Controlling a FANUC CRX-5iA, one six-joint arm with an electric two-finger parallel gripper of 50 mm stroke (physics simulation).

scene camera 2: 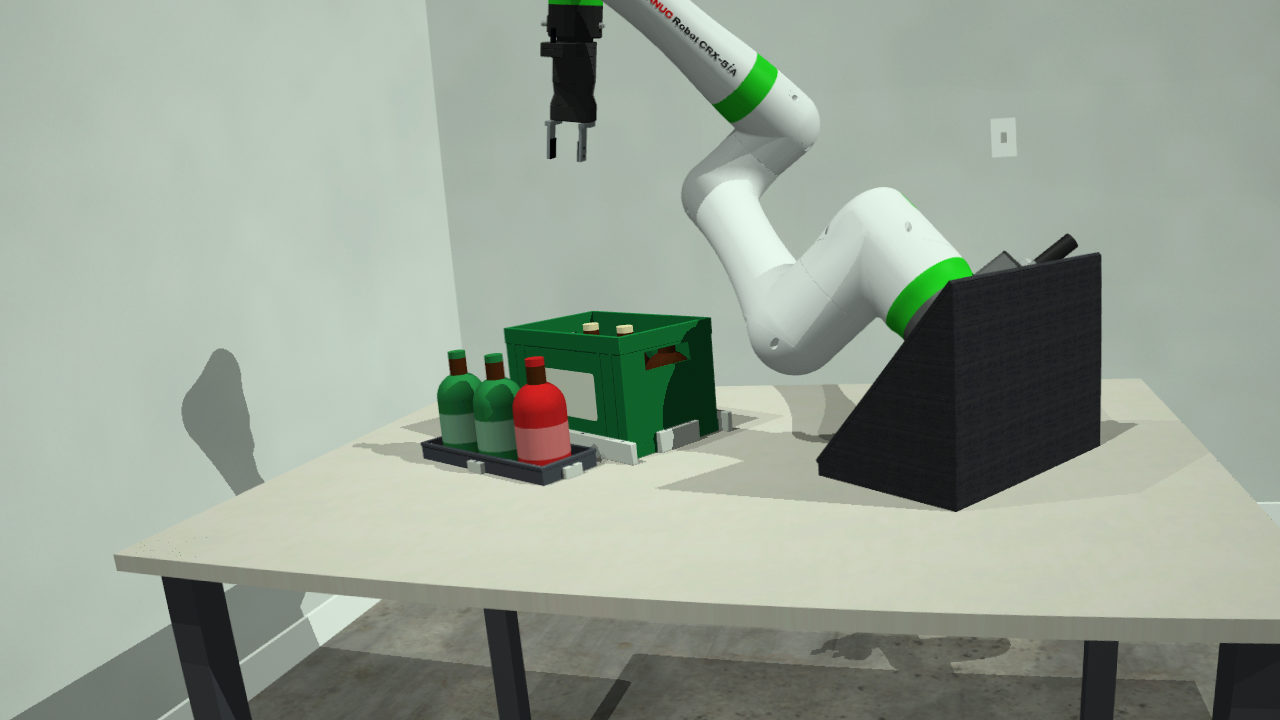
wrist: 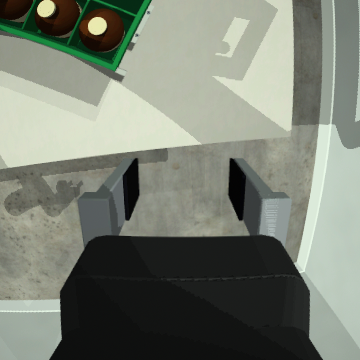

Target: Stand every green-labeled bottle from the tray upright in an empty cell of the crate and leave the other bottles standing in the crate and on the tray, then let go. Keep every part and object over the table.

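Pixels of known places: gripper, fingertip midpoint: (scene camera 2: 566, 159) (wrist: 183, 176); arm's base, origin of the base link: (scene camera 2: 971, 344).
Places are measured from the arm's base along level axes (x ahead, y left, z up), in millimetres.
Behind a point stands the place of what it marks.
Observation:
Two green-labeled bottles (scene camera 2: 459, 407) @(x 696, y -159, z -69 mm) (scene camera 2: 495, 416) @(x 630, y -100, z -72 mm) with green caps stand upright on the dark tray (scene camera 2: 481, 465) @(x 655, y -88, z -138 mm), beside a red-labeled bottle (scene camera 2: 541, 420) @(x 556, y -46, z -69 mm). The green crate (scene camera 2: 610, 394) @(x 469, y -125, z -58 mm) (wrist: 116, 64) @(x 523, y -421, z 25 mm) stands behind the tray. Brown bottles with cream caps stand in its cells; two caps show above the rim in the scene view, and bottles (wrist: 101, 30) @(x 519, y -367, z 12 mm) (wrist: 57, 15) @(x 463, y -313, z -22 mm) show in the wrist view at the upper left. My gripper (scene camera 2: 565, 159) @(x 546, y -486, z 285 mm) (wrist: 183, 176) @(x 546, y -486, z 285 mm) is open and empty, high above the crate. The lower parts of the crated bottles are hidden by the crate walls.
Light brackets (scene camera 2: 678, 436) @(x 380, y -160, z -134 mm) hold the crate's base, and small clips (scene camera 2: 572, 470) @(x 521, y -47, z -141 mm) sit at the tray's edge. The black wedge-shaped robot stand (scene camera 2: 1020, 385) @(x -27, y 103, z -32 mm) is on the right of the table (scene camera 2: 626, 546) @(x 432, y 213, z -150 mm). The table's edge and the floor (wrist: 190, 220) show in the wrist view.

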